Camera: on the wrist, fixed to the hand. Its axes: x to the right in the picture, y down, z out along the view.
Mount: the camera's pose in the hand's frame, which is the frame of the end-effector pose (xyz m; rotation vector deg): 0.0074 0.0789 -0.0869 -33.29 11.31 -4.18
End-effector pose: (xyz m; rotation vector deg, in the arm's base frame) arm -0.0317 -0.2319 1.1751 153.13 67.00 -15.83
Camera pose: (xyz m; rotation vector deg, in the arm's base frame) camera 0.0391 -0.2559 1.2659 124.93 67.48 16.35
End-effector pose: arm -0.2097 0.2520 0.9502 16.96 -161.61 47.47
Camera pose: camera -0.2253 0.3637 0.9834 11.94 -154.15 0.09
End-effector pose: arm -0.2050 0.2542 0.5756 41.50 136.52 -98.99
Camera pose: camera -0.1609 0.3552 0.5346 42.30 163.88 -52.58
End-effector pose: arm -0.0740 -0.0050 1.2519 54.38 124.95 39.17
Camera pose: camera -0.1075 0.0310 1.3587 29.24 113.64 75.94
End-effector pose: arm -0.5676 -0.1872 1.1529 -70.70 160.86 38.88
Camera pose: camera -0.6134 -0.1788 1.2609 68.79 -124.84 -68.11
